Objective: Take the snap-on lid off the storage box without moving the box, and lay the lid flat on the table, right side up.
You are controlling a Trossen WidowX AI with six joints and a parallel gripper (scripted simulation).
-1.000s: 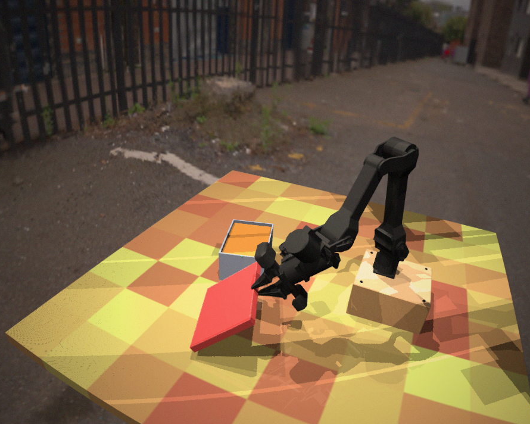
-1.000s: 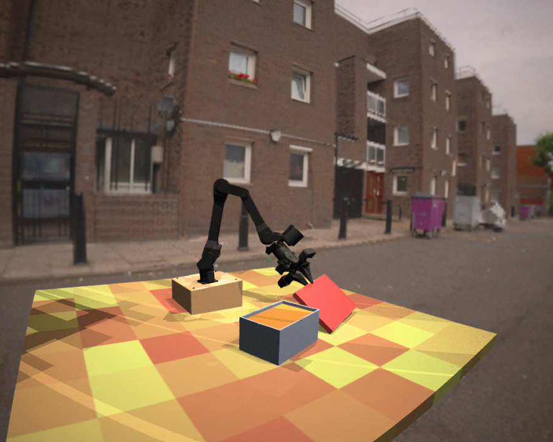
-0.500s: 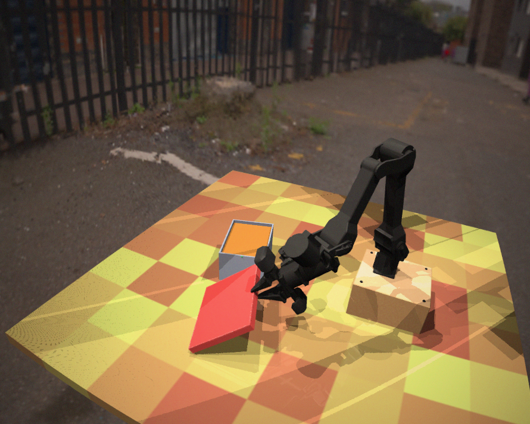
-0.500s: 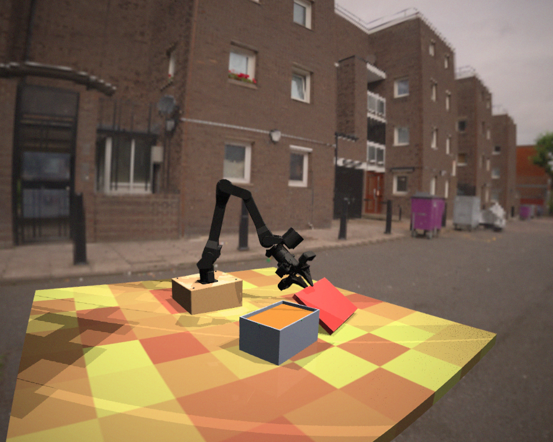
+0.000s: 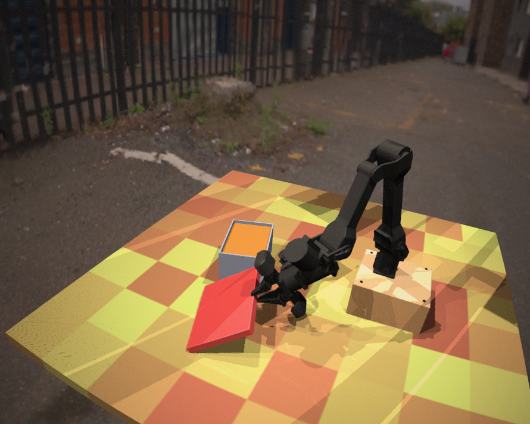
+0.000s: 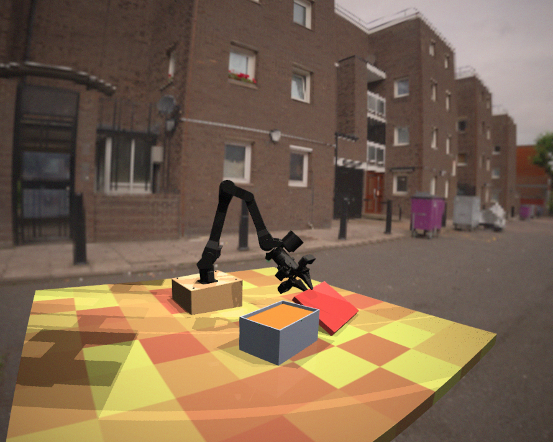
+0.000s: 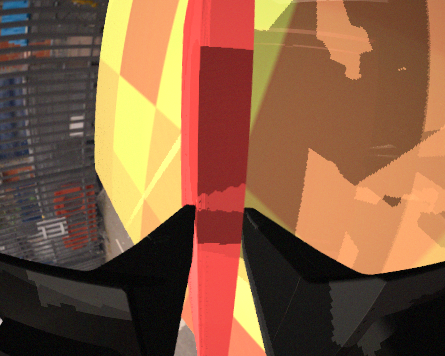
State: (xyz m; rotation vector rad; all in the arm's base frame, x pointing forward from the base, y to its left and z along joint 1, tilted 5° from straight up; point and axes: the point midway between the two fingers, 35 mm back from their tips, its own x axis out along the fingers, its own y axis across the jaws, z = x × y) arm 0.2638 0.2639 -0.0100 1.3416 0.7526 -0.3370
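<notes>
Right now the red lid is 7 cm ahead of my gripper tip, 4 cm below it and 3 cm to the left of it. From my gripper tip the other things lie so: grey-blue storage box 24 cm to the right, 14 cm ahead, 4 cm below.
</notes>
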